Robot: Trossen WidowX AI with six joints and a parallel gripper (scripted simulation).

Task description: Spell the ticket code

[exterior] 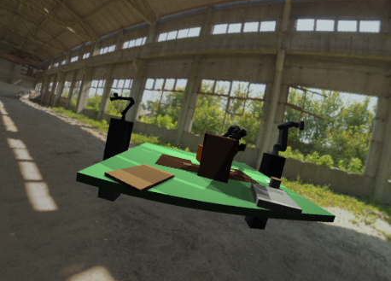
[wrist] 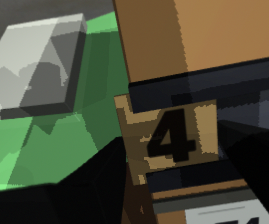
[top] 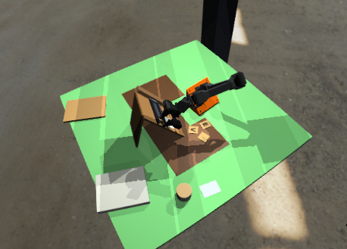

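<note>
The white ticket is 8 cm below my gripper tip, 6 cm behind it and 3 cm to the right of it. From my gripper tip the other things lie so: brown mat (18 cm below, 16 cm behind, 14 cm to the right); then white slab (35 cm ahead, 17 cm to the left, 16 cm below); then short tan cylinder (36 cm to the left, 15 cm below, 7 cm ahead).
</note>
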